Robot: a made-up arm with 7 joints. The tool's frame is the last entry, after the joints. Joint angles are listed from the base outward. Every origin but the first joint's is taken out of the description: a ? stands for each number. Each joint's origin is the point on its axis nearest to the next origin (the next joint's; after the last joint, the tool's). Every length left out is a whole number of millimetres.
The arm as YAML. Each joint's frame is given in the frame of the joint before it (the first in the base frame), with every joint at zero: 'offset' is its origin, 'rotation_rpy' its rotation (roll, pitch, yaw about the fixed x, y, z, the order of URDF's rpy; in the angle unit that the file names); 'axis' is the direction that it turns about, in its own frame. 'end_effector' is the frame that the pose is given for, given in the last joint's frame.
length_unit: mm
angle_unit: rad
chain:
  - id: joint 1
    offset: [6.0, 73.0, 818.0]
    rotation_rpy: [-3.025, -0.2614, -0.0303]
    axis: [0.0, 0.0, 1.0]
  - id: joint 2
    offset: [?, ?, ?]
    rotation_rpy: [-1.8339, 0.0, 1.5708]
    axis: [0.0, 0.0, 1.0]
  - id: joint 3
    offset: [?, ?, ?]
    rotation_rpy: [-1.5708, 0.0, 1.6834]
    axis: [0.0, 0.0, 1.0]
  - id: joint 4
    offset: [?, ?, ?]
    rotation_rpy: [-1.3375, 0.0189, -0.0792]
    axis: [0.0, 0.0, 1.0]
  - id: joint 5
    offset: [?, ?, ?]
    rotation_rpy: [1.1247, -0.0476, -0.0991]
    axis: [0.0, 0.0, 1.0]
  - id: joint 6
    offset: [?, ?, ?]
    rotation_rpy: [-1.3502, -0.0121, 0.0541]
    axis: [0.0, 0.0, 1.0]
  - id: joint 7
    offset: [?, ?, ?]
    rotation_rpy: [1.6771, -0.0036, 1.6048]
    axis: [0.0, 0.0, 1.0]
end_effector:
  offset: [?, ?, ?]
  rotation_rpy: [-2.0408, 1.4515, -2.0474]
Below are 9 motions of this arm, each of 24 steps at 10 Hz.
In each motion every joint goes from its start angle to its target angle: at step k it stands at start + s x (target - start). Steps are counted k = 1, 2, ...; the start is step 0. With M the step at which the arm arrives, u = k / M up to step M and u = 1 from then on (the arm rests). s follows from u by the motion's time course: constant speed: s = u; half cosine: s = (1 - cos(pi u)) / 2; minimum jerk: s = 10 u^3 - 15 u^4 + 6 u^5.
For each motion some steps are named. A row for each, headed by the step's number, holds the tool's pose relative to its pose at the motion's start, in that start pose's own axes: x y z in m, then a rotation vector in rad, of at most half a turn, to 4 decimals.
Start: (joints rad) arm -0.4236 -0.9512 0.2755 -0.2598 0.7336 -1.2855 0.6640
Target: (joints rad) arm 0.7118 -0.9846 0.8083 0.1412 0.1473 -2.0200 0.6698
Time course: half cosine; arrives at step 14
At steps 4, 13, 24:
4: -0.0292 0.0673 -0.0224 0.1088 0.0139 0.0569
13: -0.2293 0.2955 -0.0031 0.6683 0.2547 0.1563
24: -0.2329 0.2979 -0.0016 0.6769 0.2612 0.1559

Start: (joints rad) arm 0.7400 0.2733 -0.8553 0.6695 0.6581 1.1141 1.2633
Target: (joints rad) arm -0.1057 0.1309 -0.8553 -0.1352 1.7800 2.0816 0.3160
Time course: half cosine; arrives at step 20
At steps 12, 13, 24:
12: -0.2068 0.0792 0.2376 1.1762 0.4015 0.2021
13: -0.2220 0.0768 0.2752 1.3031 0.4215 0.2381
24: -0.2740 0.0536 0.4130 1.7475 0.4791 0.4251

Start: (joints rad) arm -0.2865 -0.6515 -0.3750 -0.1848 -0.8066 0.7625 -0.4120
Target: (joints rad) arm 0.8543 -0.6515 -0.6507 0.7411 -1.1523 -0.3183 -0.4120
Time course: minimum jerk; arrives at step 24
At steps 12, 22, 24:
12: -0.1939 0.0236 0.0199 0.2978 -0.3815 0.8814
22: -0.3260 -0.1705 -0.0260 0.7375 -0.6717 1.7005
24: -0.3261 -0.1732 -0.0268 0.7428 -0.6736 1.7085

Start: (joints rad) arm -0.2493 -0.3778 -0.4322 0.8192 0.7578 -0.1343 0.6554
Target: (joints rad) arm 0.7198 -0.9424 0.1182 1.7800 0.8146 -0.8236 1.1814
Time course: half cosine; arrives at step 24
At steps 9, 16, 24:
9: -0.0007 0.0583 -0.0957 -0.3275 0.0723 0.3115
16: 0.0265 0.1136 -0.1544 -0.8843 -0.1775 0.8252
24: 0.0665 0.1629 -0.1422 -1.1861 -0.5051 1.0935

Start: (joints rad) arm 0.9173 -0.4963 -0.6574 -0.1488 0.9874 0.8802 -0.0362
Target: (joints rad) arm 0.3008 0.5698 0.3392 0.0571 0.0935 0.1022 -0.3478
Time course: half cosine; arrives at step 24
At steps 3, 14, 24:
3: 0.0008 0.0038 0.0260 0.0138 -0.0869 -0.0116
14: -0.2588 0.1008 0.3107 0.0636 -1.3937 0.0026
24: -0.5071 0.2215 0.2349 -0.0825 -2.1246 0.2581

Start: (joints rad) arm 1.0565 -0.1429 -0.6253 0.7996 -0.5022 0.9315 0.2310
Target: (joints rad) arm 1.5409 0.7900 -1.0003 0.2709 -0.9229 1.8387 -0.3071
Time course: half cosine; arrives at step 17
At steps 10, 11, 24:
10: 0.1043 -0.1704 0.0580 -0.2137 -0.1589 -0.4225
11: 0.1132 -0.1999 0.0704 -0.2080 -0.1768 -0.5164
24: 0.1222 -0.3007 0.1129 -0.1139 -0.2418 -0.8561

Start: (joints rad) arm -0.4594 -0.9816 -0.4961 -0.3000 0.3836 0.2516 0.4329
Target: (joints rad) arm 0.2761 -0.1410 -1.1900 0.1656 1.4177 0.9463 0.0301
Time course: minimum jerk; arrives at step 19
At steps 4, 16, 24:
4: -0.0050 0.0038 -0.0133 0.0509 0.0439 0.0336
16: 0.0459 0.0256 -0.1939 0.6464 0.5862 0.2094
24: 0.0526 0.0271 -0.1984 0.6731 0.6011 0.2057

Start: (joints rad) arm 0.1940 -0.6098 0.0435 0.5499 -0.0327 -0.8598 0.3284
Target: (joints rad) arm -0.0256 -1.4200 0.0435 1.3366 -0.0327 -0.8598 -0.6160
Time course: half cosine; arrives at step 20
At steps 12, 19, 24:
12: -0.1636 0.0467 -0.0811 0.2670 1.0424 -0.0358
19: -0.2402 0.0311 -0.1006 0.3262 1.5394 -0.3421
24: -0.2416 0.0306 -0.1009 0.3264 1.5476 -0.3494

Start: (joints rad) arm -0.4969 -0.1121 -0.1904 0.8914 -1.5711 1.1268 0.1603
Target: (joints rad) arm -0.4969 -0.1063 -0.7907 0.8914 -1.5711 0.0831 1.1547
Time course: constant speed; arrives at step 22
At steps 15, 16, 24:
15: 0.0430 -0.0439 0.0335 -0.8983 -0.6417 -0.0525
16: 0.0447 -0.0453 0.0415 -0.9484 -0.6889 -0.0625
24: 0.0442 -0.0454 0.1005 -1.2122 -0.9823 -0.1471

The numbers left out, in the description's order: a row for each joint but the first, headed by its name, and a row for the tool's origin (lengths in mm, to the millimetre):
joint 2: -265.0 172.0 0.0
joint 3: 19.0 -28.0 0.0
joint 4: 49.0 93.0 0.0
joint 5: -43.0 -18.0 0.0
joint 6: 10.0 -76.0 0.0
joint 7: -289.0 38.0 0.0
tool: -92.0 184.0 0.0

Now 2 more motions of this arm.
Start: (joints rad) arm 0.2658 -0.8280 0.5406 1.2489 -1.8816 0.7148 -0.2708
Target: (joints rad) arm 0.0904 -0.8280 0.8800 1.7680 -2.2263 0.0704 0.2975
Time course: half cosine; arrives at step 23
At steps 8, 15, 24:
8: -0.0019 0.0162 0.0586 -0.0659 -0.3051 0.0527
15: -0.0296 0.0233 0.1717 -0.1833 -0.8830 0.0146
24: -0.0691 0.0164 0.2388 -0.2419 -1.2395 -0.0839

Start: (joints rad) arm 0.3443 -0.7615 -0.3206 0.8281 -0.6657 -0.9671 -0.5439
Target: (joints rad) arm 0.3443 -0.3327 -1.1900 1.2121 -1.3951 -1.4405 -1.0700
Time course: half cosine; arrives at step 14
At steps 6, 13, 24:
6: -0.1195 0.0846 0.0718 0.4401 0.1981 0.4417
13: -0.1896 0.0433 0.2001 1.1222 0.7209 0.7479
24: -0.1886 0.0415 0.2020 1.1359 0.7331 0.7482

